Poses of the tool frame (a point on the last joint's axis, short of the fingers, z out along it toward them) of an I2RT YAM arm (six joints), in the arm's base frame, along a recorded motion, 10 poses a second.
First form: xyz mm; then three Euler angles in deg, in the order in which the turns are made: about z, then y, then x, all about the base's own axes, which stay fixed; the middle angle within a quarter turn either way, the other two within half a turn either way.
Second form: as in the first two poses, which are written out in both.
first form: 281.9 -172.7 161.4 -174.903 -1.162 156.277
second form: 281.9 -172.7 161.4 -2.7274 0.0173 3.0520
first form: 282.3 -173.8 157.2 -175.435 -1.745 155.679
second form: 282.3 -173.8 157.2 -2.7161 0.0051 3.0565
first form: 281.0 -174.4 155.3 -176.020 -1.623 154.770
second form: 281.0 -174.4 155.3 -2.7004 0.0040 3.0667
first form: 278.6 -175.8 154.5 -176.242 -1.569 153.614
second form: 278.6 -175.8 154.5 -2.6803 0.0047 3.0707
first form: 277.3 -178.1 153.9 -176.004 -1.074 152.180
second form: 277.3 -178.1 153.9 -2.6560 0.0160 3.0712
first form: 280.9 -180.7 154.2 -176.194 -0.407 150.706
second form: 280.9 -180.7 154.2 -2.6309 0.0263 3.0802
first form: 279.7 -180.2 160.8 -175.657 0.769 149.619
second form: 279.7 -180.2 160.8 -2.6133 0.0499 3.0829
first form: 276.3 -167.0 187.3 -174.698 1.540 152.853
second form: 276.3 -167.0 187.3 -2.6714 0.0660 3.0714
